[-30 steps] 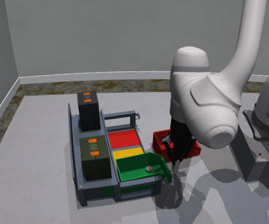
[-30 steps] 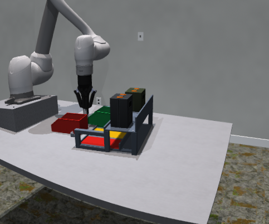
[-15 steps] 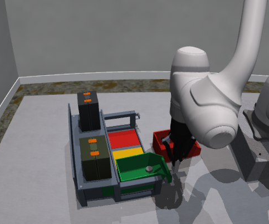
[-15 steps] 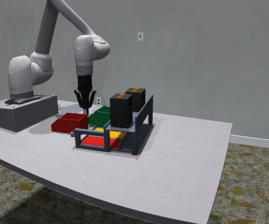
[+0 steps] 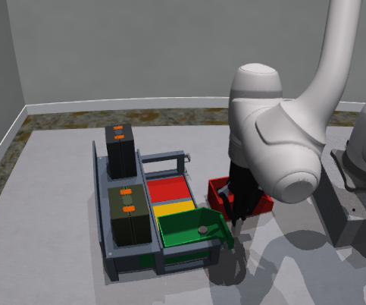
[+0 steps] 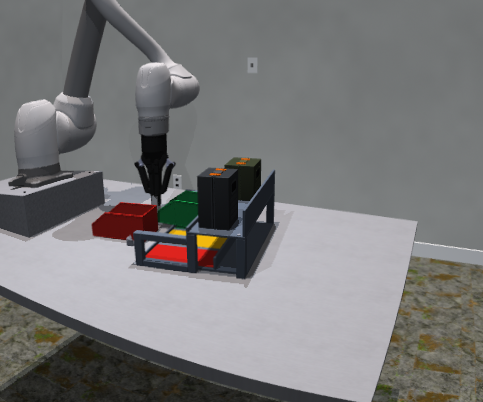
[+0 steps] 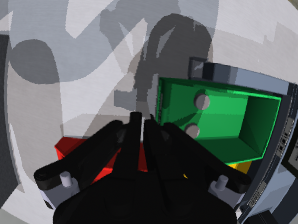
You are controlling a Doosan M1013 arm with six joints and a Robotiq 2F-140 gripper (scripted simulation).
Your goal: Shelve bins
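The green bin is 11 cm ahead of my hand and 3 cm to the left of it. From my hand the other things lie so: red bin 12 cm to the right, 2 cm below, 2 cm behind.
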